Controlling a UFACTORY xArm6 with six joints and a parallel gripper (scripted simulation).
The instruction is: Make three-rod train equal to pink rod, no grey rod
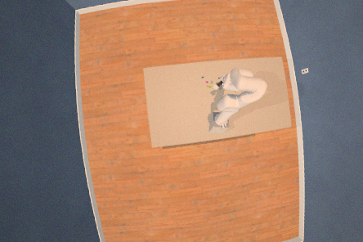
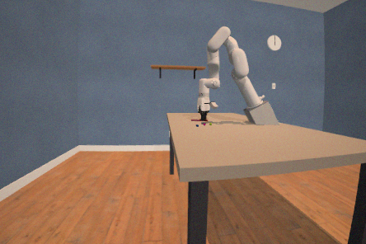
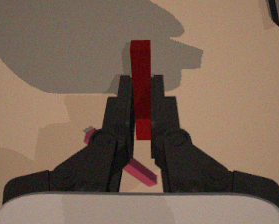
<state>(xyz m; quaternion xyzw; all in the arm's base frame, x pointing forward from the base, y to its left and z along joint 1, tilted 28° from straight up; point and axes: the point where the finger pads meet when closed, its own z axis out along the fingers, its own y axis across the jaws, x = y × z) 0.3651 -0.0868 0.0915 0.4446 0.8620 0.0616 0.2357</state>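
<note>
The magenta rod is 40 mm ahead of my hand, 140 mm to the left of it and 30 mm below it. Also, from my hand: red rod 20 mm below; pink rod 30 mm ahead, 80 mm to the right, 30 mm below; grey rod 30 mm ahead, 90 mm to the left, 30 mm below.
</note>
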